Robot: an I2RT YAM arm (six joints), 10 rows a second.
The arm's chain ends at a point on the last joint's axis. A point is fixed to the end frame.
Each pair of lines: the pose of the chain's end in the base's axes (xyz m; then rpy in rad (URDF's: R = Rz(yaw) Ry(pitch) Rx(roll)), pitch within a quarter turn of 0, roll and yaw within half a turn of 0), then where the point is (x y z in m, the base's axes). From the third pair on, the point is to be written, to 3 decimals.
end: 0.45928 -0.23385 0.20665 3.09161 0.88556 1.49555
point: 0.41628 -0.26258 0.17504
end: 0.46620 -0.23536 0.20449 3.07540 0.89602 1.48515
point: 0.42356 -0.26454 0.17280
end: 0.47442 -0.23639 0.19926 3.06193 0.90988 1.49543
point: 0.433 -0.267 0.168
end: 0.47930 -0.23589 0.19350 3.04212 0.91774 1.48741
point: 0.438 -0.267 0.162
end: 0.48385 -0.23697 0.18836 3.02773 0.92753 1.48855
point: 0.443 -0.269 0.157
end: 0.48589 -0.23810 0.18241 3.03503 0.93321 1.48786
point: 0.445 -0.270 0.151
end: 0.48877 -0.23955 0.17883 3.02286 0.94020 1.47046
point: 0.448 -0.271 0.147
